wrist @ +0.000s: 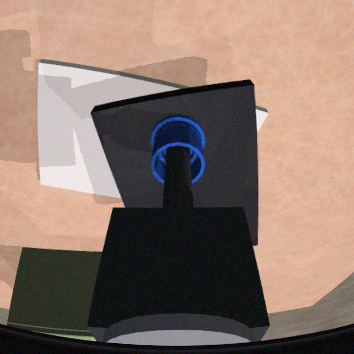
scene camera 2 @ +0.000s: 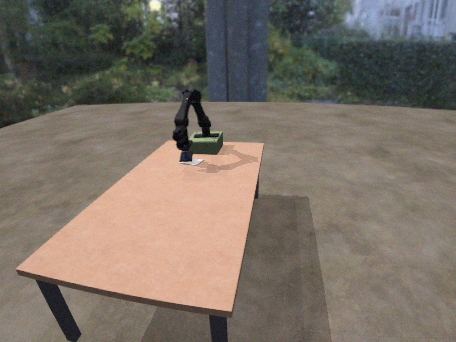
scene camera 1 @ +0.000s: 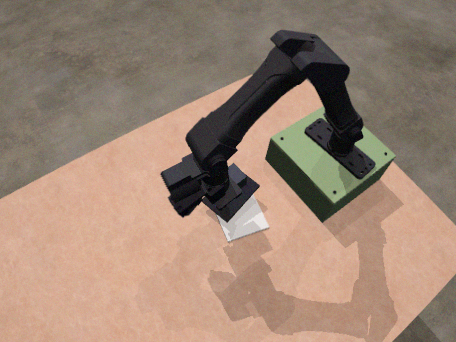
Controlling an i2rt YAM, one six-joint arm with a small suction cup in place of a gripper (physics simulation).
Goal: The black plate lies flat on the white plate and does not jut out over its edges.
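Seen in the pictures: hand, tool point: (wrist: pixel 177 130) (scene camera 2: pixel 186 159); arm's base, link origin: (scene camera 2: pixel 206 136) (scene camera 1: pixel 339 148).
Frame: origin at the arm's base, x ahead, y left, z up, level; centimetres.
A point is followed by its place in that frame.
Note:
The black plate (scene camera 1: pixel 227 214) {x 32.3, y -6.4, z -7.5 cm} (wrist: pixel 225 150) {x 31.0, y -12.3, z -7.0 cm} hangs from my suction cup (wrist: pixel 178 132), held near the middle of its upper face. The cup also shows as a small blue patch (scene camera 2: pixel 185 156) in scene camera 2; the arm hides it in scene camera 1. The white plate (scene camera 1: pixel 256 219) {x 26.4, y -1.7, z -10.4 cm} (scene camera 2: pixel 196 162) {x 30.9, y -2.5, z -10.4 cm} (wrist: pixel 54 130) {x 30.6, y -1.3, z -10.4 cm} lies flat on the table. The black plate is above it and apart from it, covering part of it in the wrist view. There it is turned relative to the white plate and shifted to the right and downward, with a white corner showing at its right.
The arm stands on a green box (scene camera 1: pixel 300 177) {x 12.5, y -1.4, z -3.7 cm} (scene camera 2: pixel 207 146) {x 12.8, y 2.7, z -4.4 cm} (wrist: pixel 55 287) {x 12.9, y 4.4, z -6.0 cm}, close beside the plates. The wooden table (scene camera 1: pixel 100 225) {x 58.3, y -24.9, z -11.0 cm} (scene camera 2: pixel 160 225) {x 107.5, y -3.7, z -11.0 cm} (wrist: pixel 300 150) {x 27.0, y -19.7, z -11.0 cm} carries the arm's shadow. The table's far edge lies behind the box in scene camera 2.

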